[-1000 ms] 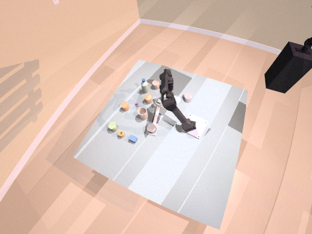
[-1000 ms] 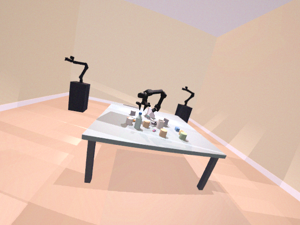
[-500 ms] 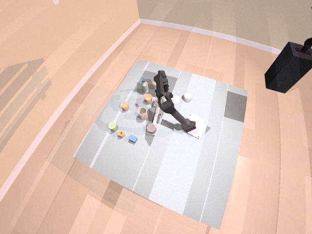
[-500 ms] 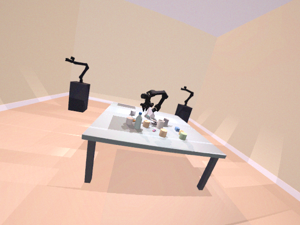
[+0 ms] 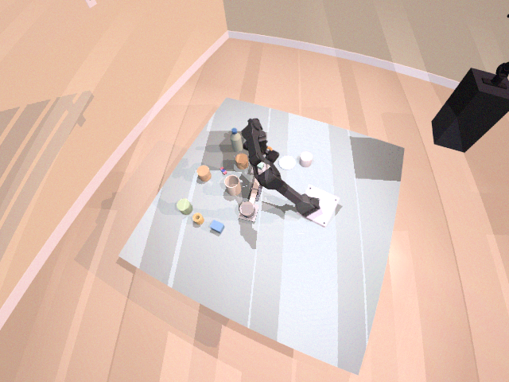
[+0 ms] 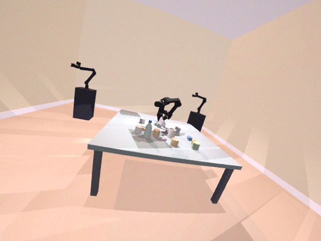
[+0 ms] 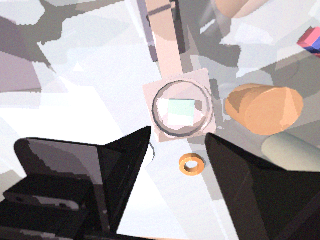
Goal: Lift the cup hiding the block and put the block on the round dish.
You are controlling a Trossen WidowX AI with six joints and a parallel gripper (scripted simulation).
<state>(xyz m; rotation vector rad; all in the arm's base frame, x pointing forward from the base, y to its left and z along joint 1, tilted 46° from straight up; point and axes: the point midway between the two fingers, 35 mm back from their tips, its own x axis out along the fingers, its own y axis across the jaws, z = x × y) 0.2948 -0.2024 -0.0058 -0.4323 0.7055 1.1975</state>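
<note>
Now: the pale green block 1 cm ahead of my gripper tip, 1 cm to the left of it and 4 cm below it. From my gripper tip the other things lie so: orange ring: 2 cm ahead, 16 cm to the right, 12 cm below; pale round dish: 12 cm behind, 11 cm to the right, 13 cm below; balance: 13 cm to the left, 9 cm below.
</note>
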